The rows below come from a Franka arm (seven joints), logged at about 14 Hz.
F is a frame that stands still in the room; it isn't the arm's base.
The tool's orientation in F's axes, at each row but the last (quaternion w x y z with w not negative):
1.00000 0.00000 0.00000 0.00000
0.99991 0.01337 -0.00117 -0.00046
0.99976 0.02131 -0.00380 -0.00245
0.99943 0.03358 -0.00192 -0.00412
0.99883 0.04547 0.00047 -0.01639
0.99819 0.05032 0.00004 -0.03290
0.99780 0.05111 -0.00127 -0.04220
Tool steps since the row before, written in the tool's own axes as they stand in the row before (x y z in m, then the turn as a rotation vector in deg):
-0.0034 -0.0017 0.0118 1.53 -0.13 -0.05
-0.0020 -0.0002 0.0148 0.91 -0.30 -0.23
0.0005 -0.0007 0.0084 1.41 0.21 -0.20
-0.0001 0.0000 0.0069 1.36 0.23 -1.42
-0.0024 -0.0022 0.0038 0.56 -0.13 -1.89
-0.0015 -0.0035 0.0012 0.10 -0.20 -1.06
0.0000 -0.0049 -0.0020 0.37 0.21 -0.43
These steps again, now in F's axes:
-0.0034 -0.0017 0.0118 1.53 -0.13 -0.05
-0.0020 -0.0006 0.0148 0.91 -0.29 -0.24
0.0004 -0.0011 0.0084 1.41 0.21 -0.18
-0.0001 -0.0005 0.0069 1.37 0.31 -1.40
-0.0025 -0.0025 0.0036 0.56 0.02 -1.90
-0.0017 -0.0035 0.0008 0.09 -0.10 -1.08
-0.0004 -0.0047 -0.0025 0.39 0.22 -0.41

